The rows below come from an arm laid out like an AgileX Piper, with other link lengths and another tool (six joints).
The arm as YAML. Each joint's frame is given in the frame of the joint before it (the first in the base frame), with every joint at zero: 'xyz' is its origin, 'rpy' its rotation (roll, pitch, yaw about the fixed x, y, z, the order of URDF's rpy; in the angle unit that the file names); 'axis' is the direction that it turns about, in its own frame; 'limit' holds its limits. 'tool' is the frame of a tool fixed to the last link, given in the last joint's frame.
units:
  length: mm
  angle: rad
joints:
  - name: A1
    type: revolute
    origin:
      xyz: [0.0, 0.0, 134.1]
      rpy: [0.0, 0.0, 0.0]
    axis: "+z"
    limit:
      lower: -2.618
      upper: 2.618
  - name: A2
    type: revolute
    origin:
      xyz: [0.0, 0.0, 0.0]
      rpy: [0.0, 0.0, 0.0]
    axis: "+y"
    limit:
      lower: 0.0
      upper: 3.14
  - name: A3
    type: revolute
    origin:
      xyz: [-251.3, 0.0, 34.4]
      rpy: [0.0, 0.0, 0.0]
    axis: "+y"
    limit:
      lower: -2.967
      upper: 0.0
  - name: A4
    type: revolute
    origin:
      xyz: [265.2, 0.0, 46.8]
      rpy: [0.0, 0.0, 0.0]
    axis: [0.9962, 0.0, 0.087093]
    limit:
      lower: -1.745
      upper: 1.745
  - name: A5
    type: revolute
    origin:
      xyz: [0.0, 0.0, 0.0]
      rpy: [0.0, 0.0, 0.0]
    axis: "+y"
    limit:
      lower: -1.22
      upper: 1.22
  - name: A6
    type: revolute
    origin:
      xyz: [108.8, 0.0, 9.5]
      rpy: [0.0, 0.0, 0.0]
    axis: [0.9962, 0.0, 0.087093]
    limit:
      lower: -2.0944
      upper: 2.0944
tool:
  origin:
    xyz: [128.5, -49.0, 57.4]
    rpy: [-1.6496, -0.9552, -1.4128]
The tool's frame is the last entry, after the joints.
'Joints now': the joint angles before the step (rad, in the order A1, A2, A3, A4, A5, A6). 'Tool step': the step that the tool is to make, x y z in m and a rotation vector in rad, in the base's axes. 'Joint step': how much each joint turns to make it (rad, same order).
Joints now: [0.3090, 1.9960, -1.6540, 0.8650, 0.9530, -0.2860]
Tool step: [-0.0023, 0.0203, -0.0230, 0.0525, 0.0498, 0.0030]
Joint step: [0.0201, 0.0628, 0.0001, 0.0869, -0.0181, -0.0328]
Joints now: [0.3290, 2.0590, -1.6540, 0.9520, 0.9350, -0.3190]
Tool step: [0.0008, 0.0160, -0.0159, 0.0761, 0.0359, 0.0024]
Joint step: [0.0011, 0.0590, 0.0001, 0.1210, -0.0011, -0.0720]
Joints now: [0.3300, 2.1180, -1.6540, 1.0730, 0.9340, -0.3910]
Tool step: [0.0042, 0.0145, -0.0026, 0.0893, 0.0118, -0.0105]
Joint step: [0.0000, 0.0402, -0.0002, 0.1320, -0.0020, -0.0780]
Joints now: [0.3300, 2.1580, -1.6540, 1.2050, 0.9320, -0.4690]
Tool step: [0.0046, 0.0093, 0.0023, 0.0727, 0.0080, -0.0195]
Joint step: [-0.0001, 0.0239, 0.0004, 0.1042, -0.0010, -0.0523]
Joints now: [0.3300, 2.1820, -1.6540, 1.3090, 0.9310, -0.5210]
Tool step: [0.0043, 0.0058, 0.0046, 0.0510, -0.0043, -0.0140]
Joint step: [0.0001, 0.0129, 0.0001, 0.0739, -0.0001, -0.0428]
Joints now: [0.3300, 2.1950, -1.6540, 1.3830, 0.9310, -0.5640]
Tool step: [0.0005, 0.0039, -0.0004, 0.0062, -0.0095, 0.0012]
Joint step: [0.0070, 0.0061, -0.0002, 0.0170, -0.0069, -0.0199]
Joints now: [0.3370, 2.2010, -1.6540, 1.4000, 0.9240, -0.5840]
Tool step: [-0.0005, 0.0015, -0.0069, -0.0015, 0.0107, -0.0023]
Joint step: [0.0039, 0.0128, 0.0003, 0.0060, -0.0049, -0.0021]
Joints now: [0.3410, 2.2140, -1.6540, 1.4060, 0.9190, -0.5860]
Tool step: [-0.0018, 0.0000, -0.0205, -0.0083, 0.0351, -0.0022]
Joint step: [0.0010, 0.0361, -0.0002, 0.0050, -0.0010, 0.0001]
